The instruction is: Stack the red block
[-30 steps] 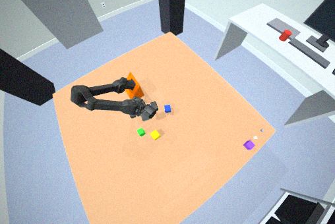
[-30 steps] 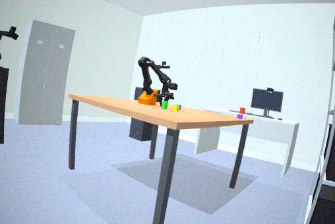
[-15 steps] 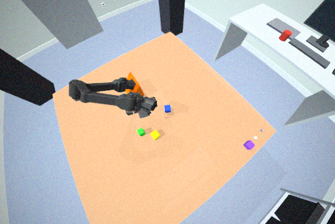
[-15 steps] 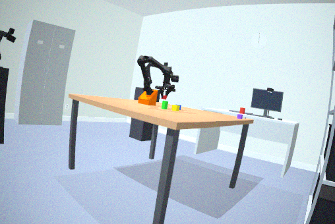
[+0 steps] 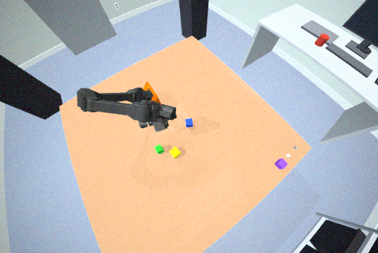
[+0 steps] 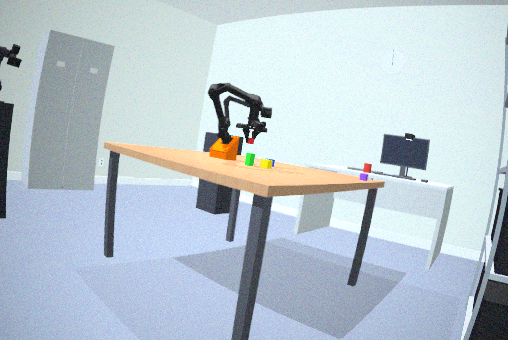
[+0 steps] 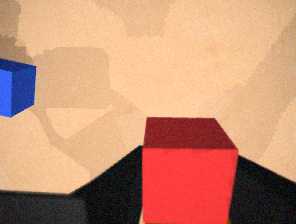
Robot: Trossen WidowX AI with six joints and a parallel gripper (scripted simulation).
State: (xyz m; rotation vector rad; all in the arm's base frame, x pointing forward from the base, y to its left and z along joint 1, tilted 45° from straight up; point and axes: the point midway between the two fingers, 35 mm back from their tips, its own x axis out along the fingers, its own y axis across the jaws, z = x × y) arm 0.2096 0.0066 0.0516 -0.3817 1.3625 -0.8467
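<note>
My gripper tip is 160 mm short of the yellow block, 30 mm to the left of it and 100 mm above it. Round my gripper tip: purple block 580 mm ahead, 420 mm to the left, 100 mm below; red block 10 mm above; blue block 60 mm ahead, 150 mm to the left, 100 mm below.
</note>
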